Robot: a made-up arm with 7 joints.
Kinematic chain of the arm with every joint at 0, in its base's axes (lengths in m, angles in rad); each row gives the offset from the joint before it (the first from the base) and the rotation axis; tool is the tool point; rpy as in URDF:
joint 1: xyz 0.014 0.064 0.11 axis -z
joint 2: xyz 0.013 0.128 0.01 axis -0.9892 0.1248 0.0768
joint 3: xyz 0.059 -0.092 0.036 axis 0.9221 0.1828 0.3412
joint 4: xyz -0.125 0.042 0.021 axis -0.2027 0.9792 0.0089
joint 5: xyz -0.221 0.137 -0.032 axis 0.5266 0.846 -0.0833
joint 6: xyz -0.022 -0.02 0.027 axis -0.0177 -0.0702 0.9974
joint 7: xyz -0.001 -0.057 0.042 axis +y
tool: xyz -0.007 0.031 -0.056 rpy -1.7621 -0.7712 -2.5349
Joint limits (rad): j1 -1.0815..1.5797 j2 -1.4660..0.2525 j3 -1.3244..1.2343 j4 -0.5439..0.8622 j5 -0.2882..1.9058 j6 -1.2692..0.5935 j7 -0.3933..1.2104
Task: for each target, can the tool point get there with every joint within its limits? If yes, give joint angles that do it. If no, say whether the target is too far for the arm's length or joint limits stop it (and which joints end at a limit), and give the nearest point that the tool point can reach.
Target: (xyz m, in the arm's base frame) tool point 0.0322 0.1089 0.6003
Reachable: no: joint limits stop it (at a limit: joint 1, joint 2, joint 4, joint 7) | nearest point 0.0055 0.1993 0.5056 | short by 0.134 m
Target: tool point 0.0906 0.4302 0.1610
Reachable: yes | joints 0.9888 -1.0288 -0.5985 -0.0049 0.8787 -0.3865 0.6939
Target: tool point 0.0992 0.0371 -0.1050
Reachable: no: joint limits stop it (at a limit: joint 1, joint 3, joint 4, joint 5, joint 6, joint 7) | nearest point 0.1193 0.1740 -0.0855 | short by 0.140 m
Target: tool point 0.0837 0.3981 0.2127
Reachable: yes | joints 1.1767 -0.0459 -0.1803 0.4206 1.0291 0.3148 0.1599
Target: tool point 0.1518 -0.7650 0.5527
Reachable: no: too far | nearest point 0.0633 -0.2885 0.3399 | short by 0.529 m
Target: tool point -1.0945 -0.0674 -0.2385
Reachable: no: too far | nearest point -0.4563 0.1117 -0.0302 | short by 0.695 m
